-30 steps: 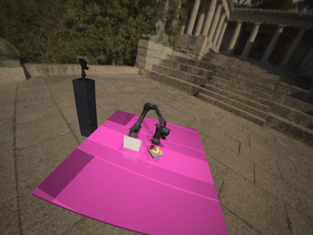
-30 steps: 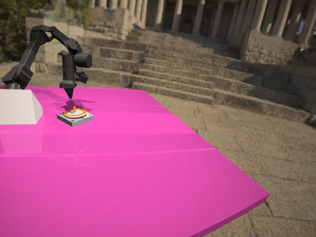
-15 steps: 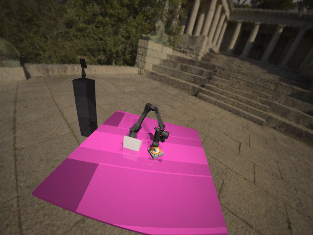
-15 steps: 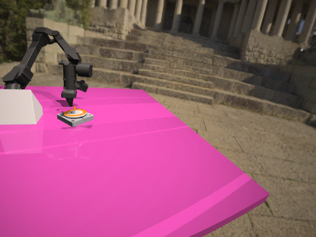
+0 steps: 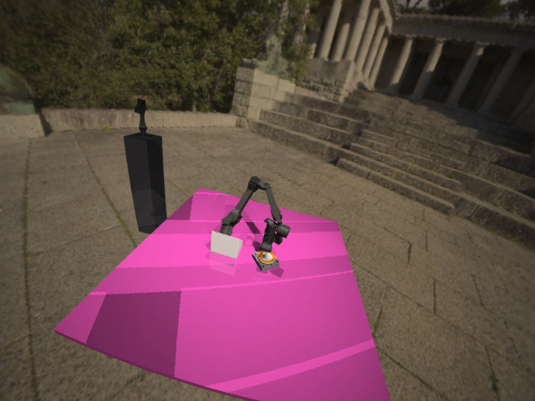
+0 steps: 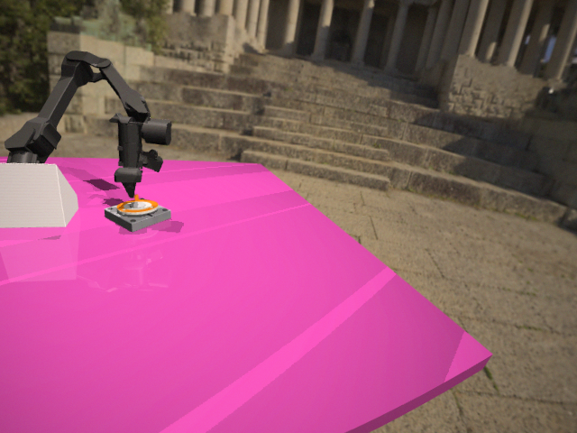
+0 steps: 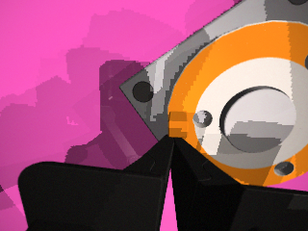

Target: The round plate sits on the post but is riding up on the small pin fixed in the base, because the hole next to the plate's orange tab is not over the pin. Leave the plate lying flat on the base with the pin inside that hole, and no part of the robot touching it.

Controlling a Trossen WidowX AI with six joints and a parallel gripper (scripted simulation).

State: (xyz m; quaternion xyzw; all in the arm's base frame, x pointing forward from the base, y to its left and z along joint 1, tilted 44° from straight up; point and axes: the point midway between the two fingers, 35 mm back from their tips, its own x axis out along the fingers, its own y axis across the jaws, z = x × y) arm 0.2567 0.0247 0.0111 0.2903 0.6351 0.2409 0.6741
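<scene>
The grey square base is 2 cm ahead of my gripper tip, 5 cm to the right of it and 2 cm below it.
</scene>
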